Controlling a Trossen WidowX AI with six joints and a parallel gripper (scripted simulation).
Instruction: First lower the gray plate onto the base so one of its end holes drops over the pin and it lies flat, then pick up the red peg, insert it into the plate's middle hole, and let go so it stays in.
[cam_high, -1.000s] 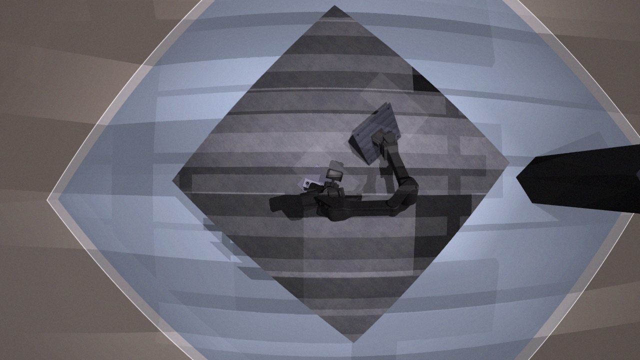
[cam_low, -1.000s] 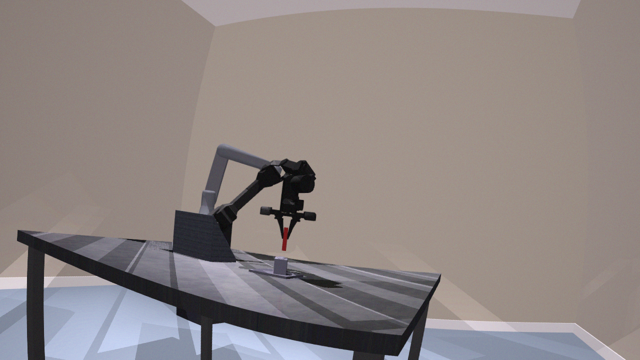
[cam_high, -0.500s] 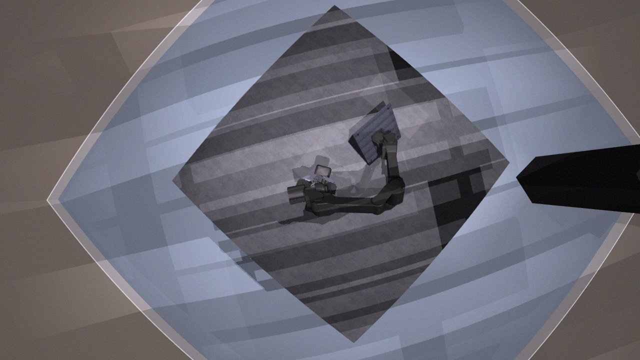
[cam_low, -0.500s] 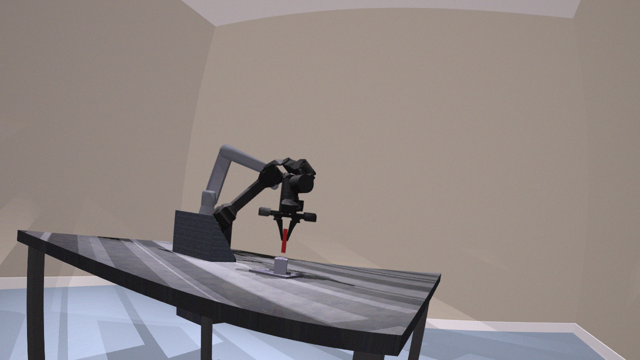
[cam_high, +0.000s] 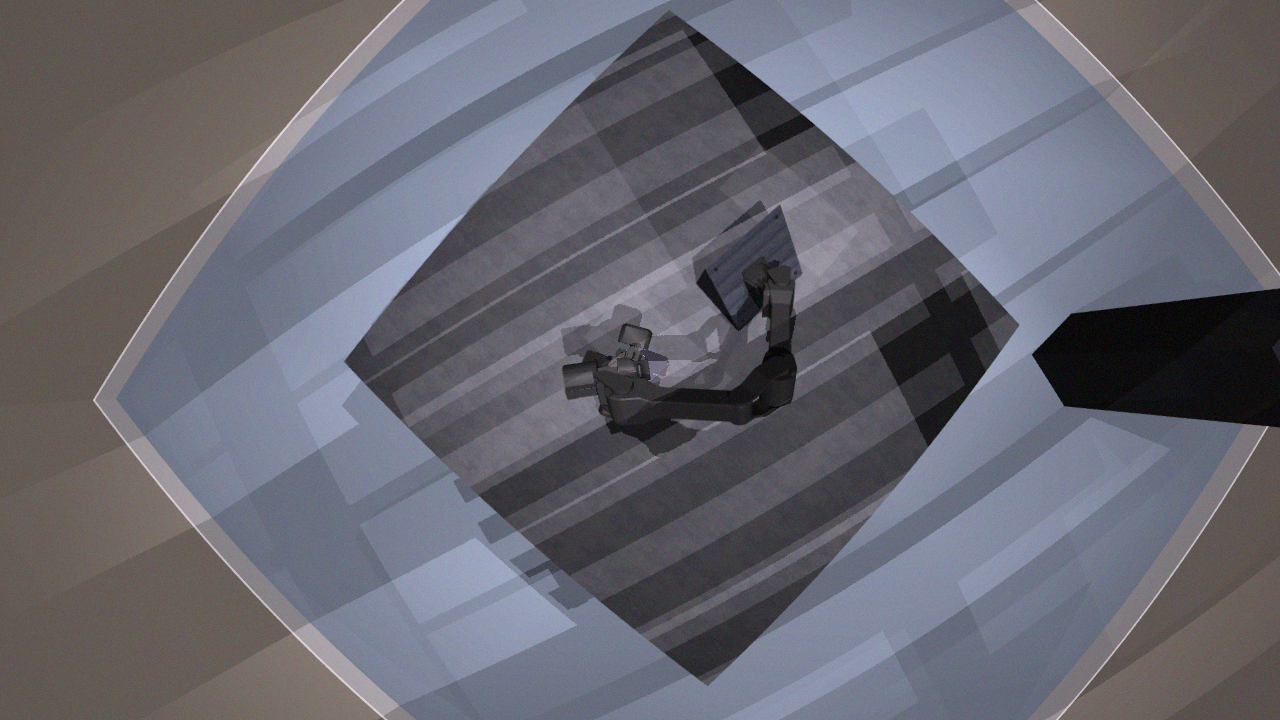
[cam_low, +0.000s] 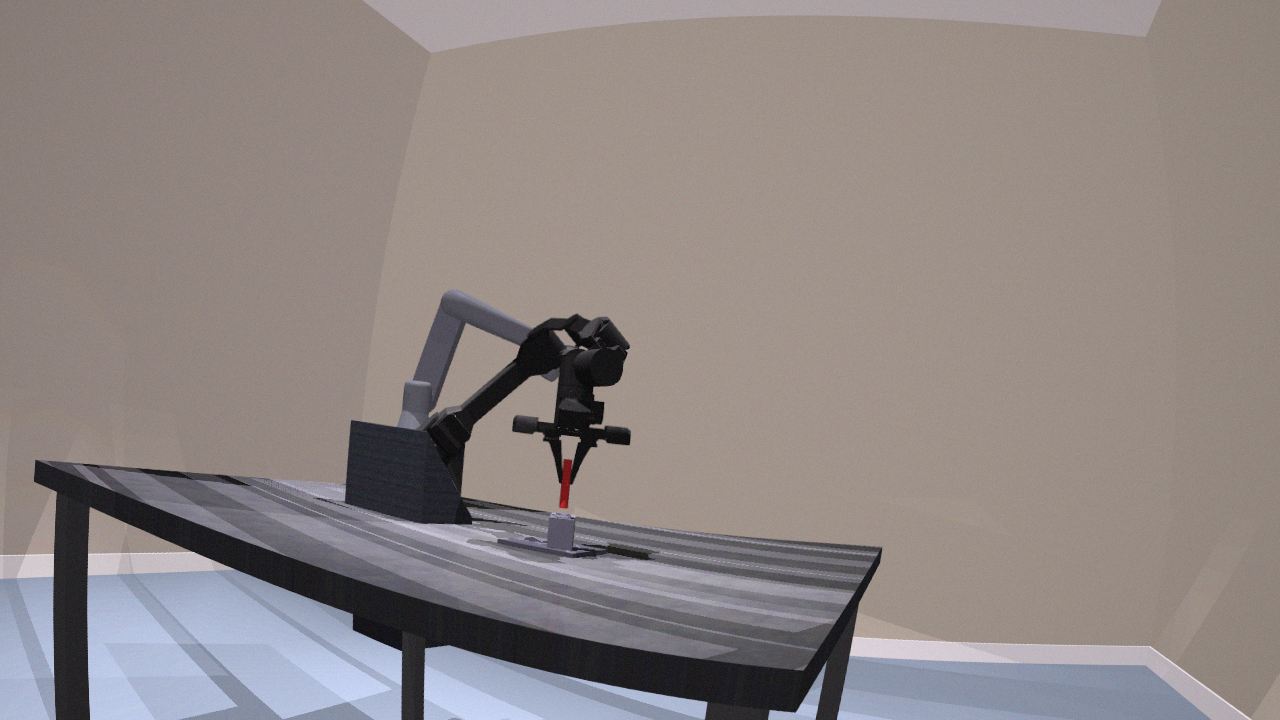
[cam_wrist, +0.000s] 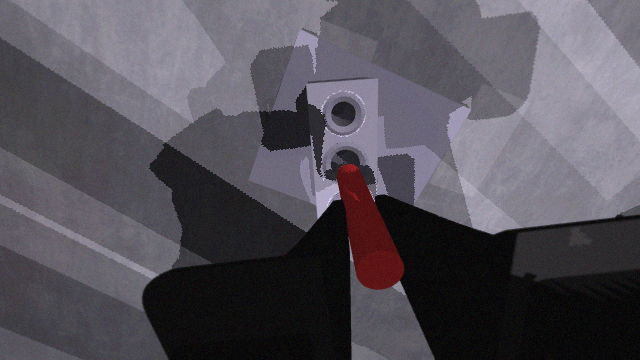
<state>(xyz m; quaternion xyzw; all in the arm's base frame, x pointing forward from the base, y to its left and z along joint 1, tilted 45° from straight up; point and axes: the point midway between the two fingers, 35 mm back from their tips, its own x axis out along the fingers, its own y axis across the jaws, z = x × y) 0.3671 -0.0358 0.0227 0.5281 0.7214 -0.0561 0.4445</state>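
Right now my gripper tip is 7 cm above the gray plate. The rest, counted from my gripper tip: red peg (right at my gripper tip).
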